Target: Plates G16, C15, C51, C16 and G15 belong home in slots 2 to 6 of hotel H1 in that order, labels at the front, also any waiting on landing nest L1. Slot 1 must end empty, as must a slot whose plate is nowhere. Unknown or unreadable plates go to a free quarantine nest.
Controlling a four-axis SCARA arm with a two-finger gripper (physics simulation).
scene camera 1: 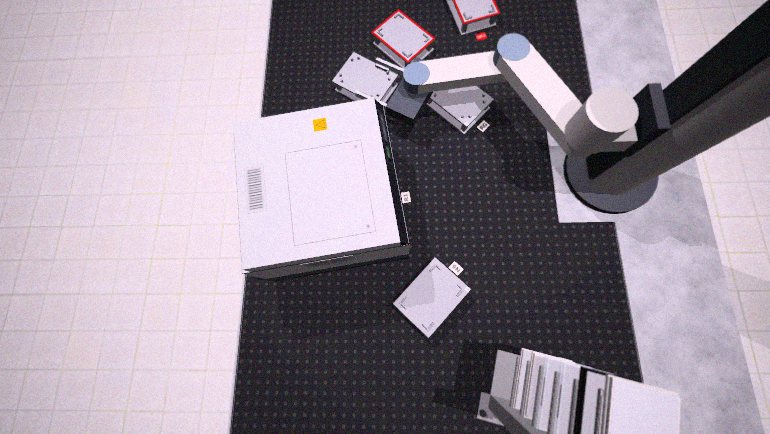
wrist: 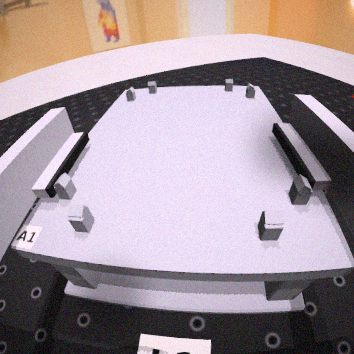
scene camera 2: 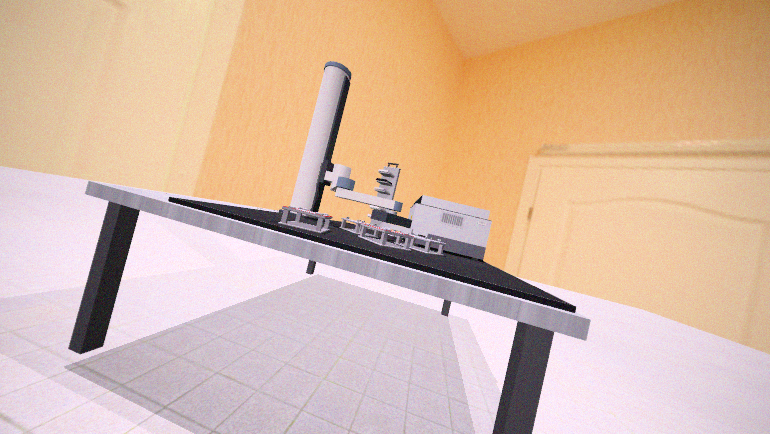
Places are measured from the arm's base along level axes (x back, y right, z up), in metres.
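Pixels of known places: gripper, fingertip midpoint: (scene camera 1: 366, 76) (wrist: 176, 114) (scene camera 2: 420, 233); arm's base at its link origin: (scene camera 1: 608, 172).
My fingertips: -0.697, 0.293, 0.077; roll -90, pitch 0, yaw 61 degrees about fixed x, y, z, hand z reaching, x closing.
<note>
Ahead of a thing's pixels: the offset from my fingertips to its top centre, as dx, dy, dz. "*": to the spot under its first point.
Landing nest L1 {-0.007, +0.008, -0.004} (scene camera 1: 358, 75) (wrist: 185, 190) fills the wrist view, with bare top, corner pegs and an A1 mark at its front left corner; no plate shows on it. My gripper (scene camera 1: 380, 80) (wrist: 176, 114) is low over the nest, one finger along each long side. The fingers stand apart with nothing between them, so it is open. Hotel H1 (scene camera 1: 644, 409) (scene camera 2: 395, 183) stands at the lower right in the scene camera 1 view, with several shelves or plates seen edge-on and one dark one. Its slot numbers and plate labels cannot be read.
Two red-rimmed nests {* +0.113, +0.155, -0.014} (scene camera 1: 403, 35) {* +0.345, +0.245, -0.014} (scene camera 1: 476, 8) stand beyond L1. Another nest {+0.273, -0.067, -0.004} (scene camera 1: 461, 107) is beside the gripper, partly under the arm. A big white instrument {-0.098, -0.396, +0.187} (scene camera 1: 328, 188) (scene camera 2: 451, 221) stands close to L1. A low pale nest {+0.172, -0.644, -0.008} (scene camera 1: 431, 299) lies between instrument and hotel.
</note>
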